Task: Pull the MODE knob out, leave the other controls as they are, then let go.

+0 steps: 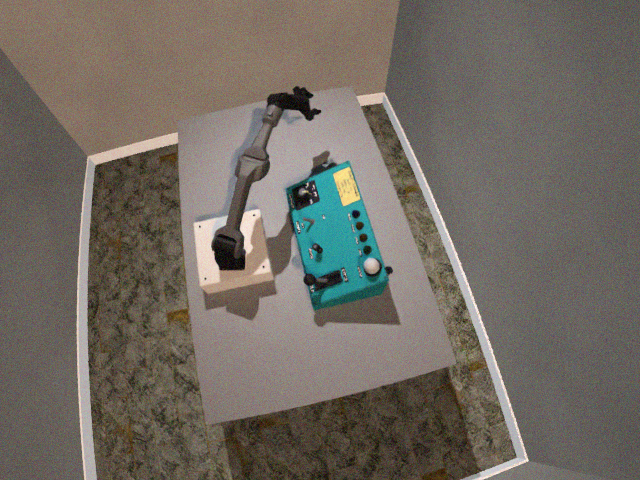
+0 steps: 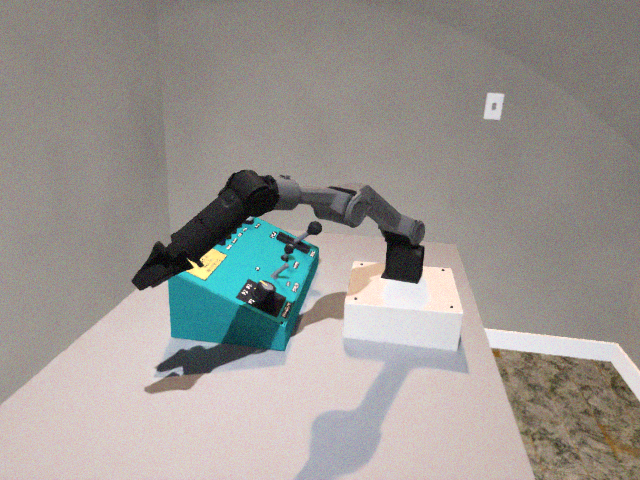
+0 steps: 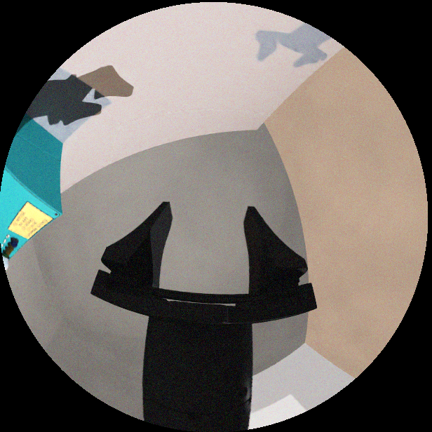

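The teal control box [image 1: 336, 235] [image 2: 199, 315] [image 3: 37, 155] stands on the table with a sloped face. Its labels are too small to read, so I cannot tell which control is MODE. A rotary knob [image 1: 303, 192] [image 2: 266, 287] sits on a black plate. A short black knob on a stem [image 1: 316, 248] stands between a small grey lever [image 1: 308, 223] [image 2: 280, 270] and a long ball-tipped lever [image 1: 309, 279] [image 2: 314, 227]. My gripper [image 1: 315, 103] [image 2: 169, 275] [image 3: 207, 211] is open and empty, in the air beyond the box's yellow-label end, touching no control.
Several small dark knobs [image 1: 363, 237] line the box's far side, near a white round knob [image 1: 371, 266]. A black knob [image 1: 388, 269] sticks out at the side. The arm stands on a white base block [image 1: 206, 258] [image 2: 403, 325]. Walls surround the table [image 1: 330, 356] [image 2: 248, 423].
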